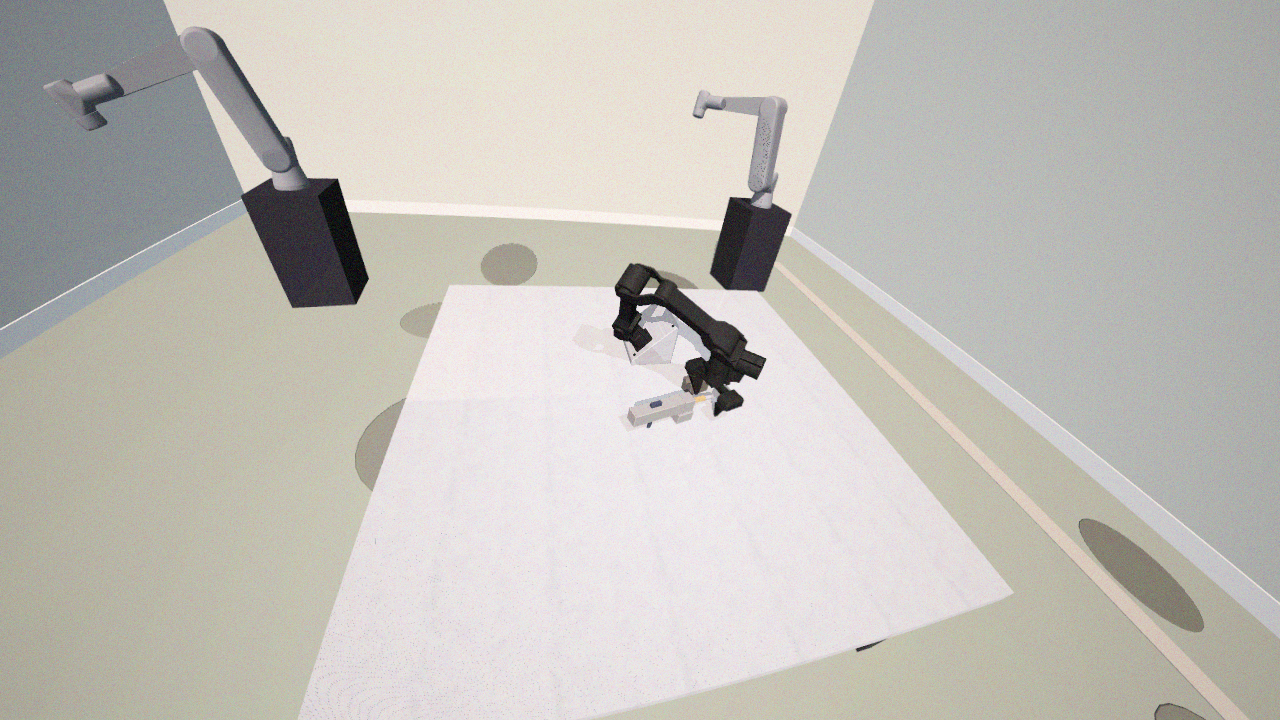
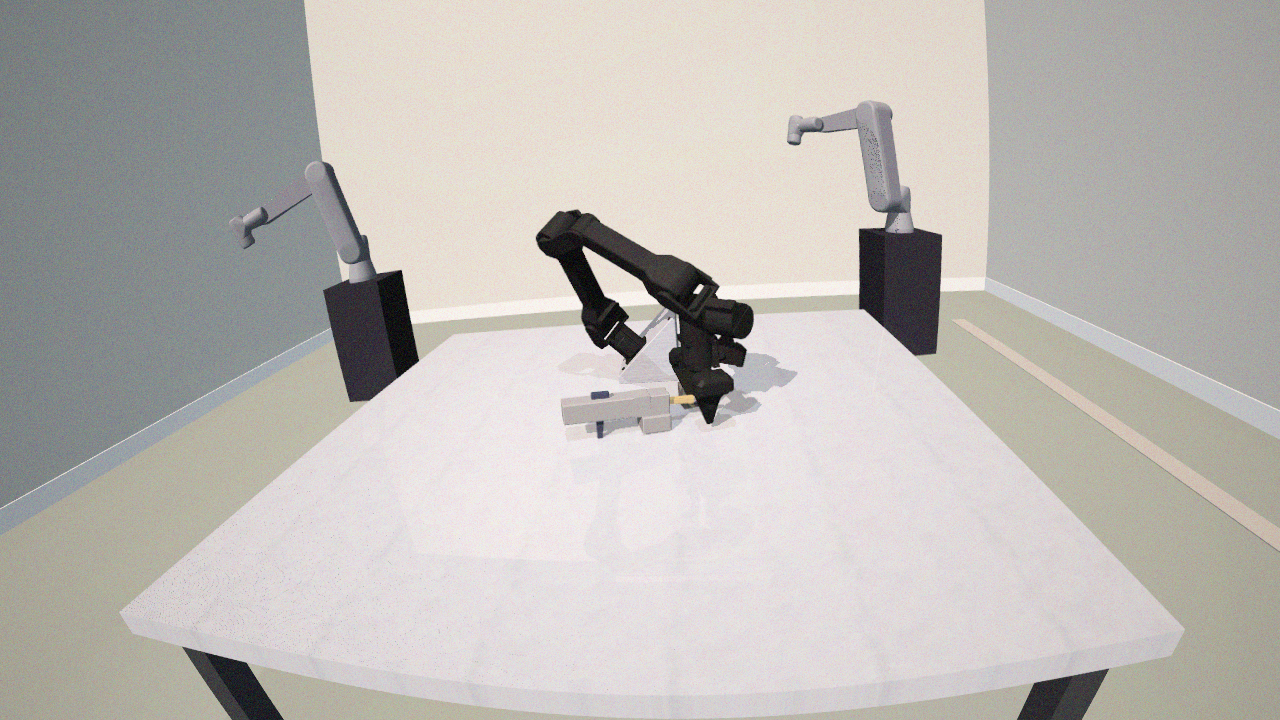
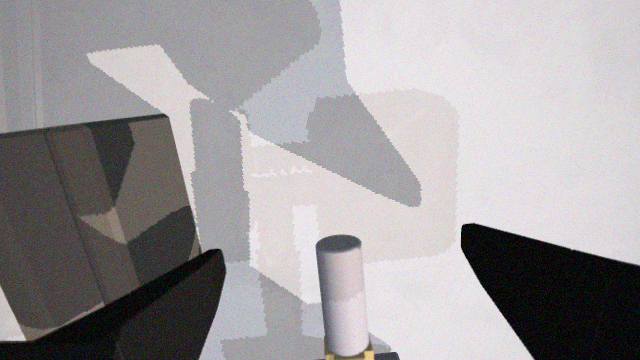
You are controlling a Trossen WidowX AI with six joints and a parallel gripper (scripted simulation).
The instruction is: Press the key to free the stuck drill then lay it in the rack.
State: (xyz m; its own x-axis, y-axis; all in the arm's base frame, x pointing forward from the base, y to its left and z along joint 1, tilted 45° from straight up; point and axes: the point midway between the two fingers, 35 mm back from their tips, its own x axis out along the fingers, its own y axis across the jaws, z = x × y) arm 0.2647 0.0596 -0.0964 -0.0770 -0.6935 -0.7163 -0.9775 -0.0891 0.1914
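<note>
Now: gripper tip 50 mm to the left of the drill, 30 mm below it and 10 mm short of it. Round my gripper tip: rack: 80 mm behind, 10 mm above; light grey housing: 140 mm to the right, 30 mm ahead, 30 mm above; dark key: 170 mm to the right, 40 mm above, 30 mm ahead.
</note>
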